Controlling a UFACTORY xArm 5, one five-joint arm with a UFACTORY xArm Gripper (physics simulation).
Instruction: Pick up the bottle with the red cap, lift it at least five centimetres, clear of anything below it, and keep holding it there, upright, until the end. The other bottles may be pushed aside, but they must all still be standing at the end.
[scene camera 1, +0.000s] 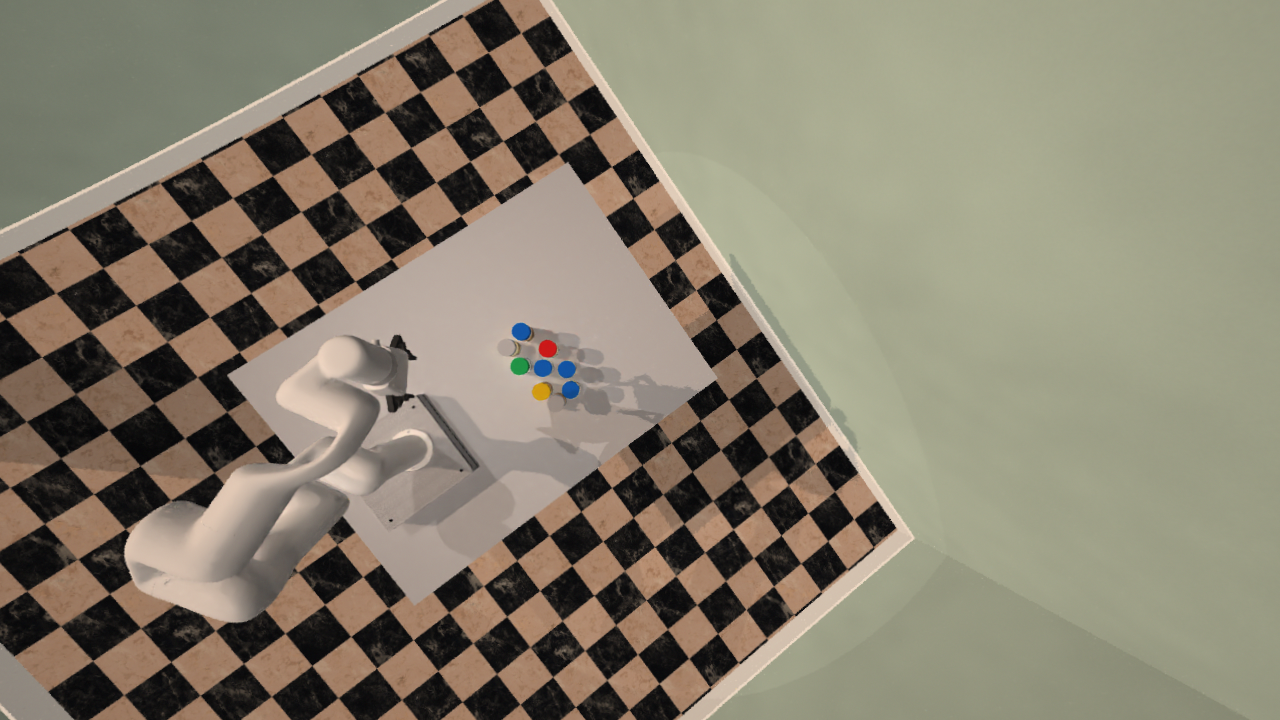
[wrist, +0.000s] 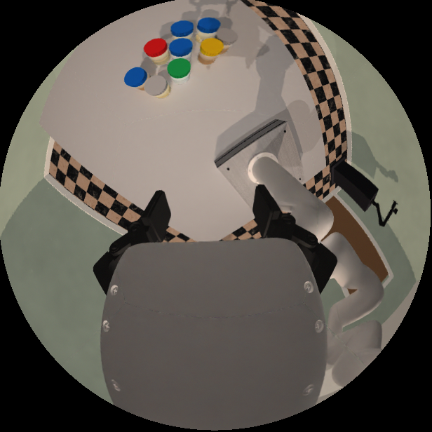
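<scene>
Both scene camera 1 and the wrist view show my gripper. Looking at my gripper, I find that (scene camera 1: 393, 402) and (wrist: 323, 280) are the same spot on it.
</scene>
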